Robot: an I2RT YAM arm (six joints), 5 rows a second.
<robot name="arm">
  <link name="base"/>
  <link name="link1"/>
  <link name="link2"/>
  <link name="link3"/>
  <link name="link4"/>
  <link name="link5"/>
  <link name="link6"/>
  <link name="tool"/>
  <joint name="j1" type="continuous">
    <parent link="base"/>
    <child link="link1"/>
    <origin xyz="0 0 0.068"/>
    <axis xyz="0 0 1"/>
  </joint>
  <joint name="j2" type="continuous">
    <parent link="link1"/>
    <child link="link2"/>
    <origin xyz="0.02 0.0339 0.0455" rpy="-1.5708 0 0"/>
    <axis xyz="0 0 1"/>
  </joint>
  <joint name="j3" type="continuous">
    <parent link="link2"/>
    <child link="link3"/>
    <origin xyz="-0.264 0 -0.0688" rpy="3.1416 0 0"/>
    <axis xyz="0 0 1"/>
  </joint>
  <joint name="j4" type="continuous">
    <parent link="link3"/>
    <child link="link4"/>
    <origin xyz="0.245 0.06 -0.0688"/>
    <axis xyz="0 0 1"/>
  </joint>
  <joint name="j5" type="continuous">
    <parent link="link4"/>
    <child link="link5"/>
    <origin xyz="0.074 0.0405 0.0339" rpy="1.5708 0 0"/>
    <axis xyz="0 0 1"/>
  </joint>
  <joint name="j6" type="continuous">
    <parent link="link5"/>
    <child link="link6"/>
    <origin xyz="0.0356 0 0.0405" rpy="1.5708 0 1.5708"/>
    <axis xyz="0 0 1"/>
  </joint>
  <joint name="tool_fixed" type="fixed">
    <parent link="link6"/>
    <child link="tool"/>
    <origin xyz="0 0 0" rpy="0 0 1.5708"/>
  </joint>
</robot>
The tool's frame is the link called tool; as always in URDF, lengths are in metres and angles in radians. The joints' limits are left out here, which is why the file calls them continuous.
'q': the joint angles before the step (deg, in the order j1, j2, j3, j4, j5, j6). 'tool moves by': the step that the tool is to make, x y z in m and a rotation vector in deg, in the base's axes. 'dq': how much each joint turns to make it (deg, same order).
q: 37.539 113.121 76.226 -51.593 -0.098 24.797
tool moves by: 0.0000 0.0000 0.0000 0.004 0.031 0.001
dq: -0.002 0.008 0.012 -0.026 -0.022 -0.003
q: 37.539 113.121 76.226 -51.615 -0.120 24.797
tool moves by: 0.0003 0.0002 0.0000 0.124 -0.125 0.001
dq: -0.006 0.006 0.006 0.174 -0.022 -0.006
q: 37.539 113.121 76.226 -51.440 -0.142 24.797
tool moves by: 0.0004 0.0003 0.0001 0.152 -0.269 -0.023
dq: 0.003 -0.024 -0.014 0.297 0.044 0.025
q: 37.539 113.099 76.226 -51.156 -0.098 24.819
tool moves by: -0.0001 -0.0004 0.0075 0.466 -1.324 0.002
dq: 0.002 -1.188 0.111 0.034 0.437 -0.020
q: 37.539 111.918 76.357 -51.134 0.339 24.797
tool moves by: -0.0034 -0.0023 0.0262 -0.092 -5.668 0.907
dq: 0.388 -4.414 0.034 0.012 3.474 -0.859
